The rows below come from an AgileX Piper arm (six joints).
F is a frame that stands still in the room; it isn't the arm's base.
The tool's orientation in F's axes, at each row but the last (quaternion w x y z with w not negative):
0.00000 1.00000 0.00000 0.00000
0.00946 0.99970 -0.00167 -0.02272
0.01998 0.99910 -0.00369 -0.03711
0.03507 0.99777 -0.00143 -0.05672
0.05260 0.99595 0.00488 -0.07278
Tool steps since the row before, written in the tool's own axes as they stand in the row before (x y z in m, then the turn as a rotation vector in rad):
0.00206 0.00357 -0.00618 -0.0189 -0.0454 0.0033
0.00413 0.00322 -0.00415 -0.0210 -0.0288 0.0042
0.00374 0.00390 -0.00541 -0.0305 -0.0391 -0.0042
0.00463 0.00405 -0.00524 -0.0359 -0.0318 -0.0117
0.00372 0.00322 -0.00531 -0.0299 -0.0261 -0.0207
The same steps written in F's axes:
0.00206 -0.00357 0.00618 -0.0189 0.0454 -0.0033
0.00430 -0.00316 0.00402 -0.0211 0.0288 -0.0038
0.00411 -0.00372 0.00527 -0.0299 0.0395 0.0049
0.00520 -0.00371 0.00495 -0.0344 0.0328 0.0134
0.00450 -0.00263 0.00502 -0.0270 0.0281 0.0220

